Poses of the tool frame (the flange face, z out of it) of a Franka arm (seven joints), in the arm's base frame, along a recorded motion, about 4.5 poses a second.
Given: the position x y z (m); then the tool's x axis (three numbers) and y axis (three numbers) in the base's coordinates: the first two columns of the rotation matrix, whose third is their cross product.
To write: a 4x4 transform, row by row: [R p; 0 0 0 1], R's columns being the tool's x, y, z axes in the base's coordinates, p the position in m. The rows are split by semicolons. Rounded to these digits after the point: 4 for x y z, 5 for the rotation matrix.
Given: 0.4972 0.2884 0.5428 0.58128 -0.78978 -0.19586 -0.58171 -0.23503 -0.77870
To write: 0.58128 -0.58171 0.56897 0.4972; -0.78978 -0.23503 0.56658 0.2884; -0.19586 -0.77870 -0.59604 0.5428; 0 0 0 1
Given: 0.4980 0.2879 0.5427 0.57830 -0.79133 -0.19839 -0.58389 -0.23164 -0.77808
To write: 0.57830 -0.58389 0.56976 0.4980; -0.79133 -0.23164 0.56580 0.2879; -0.19839 -0.77808 -0.59601 0.5427; 0 0 0 1
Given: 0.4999 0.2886 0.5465 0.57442 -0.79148 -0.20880 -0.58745 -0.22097 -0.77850
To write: 0.57442 -0.58745 0.57003 0.4999; -0.79148 -0.22097 0.56985 0.2886; -0.20880 -0.77850 -0.59188 0.5465; 0 0 0 1
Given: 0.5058 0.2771 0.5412 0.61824 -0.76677 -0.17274 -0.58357 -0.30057 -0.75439
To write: 0.61824 -0.58357 0.52652 0.5058; -0.76677 -0.30057 0.56720 0.2771; -0.17274 -0.75439 -0.63329 0.5412; 0 0 0 1
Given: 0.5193 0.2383 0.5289 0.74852 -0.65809 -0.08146 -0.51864 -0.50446 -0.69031
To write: 0.74852 -0.51864 0.41319 0.5193; -0.65809 -0.50446 0.55896 0.2383; -0.08146 -0.69031 -0.71891 0.5289; 0 0 0 1
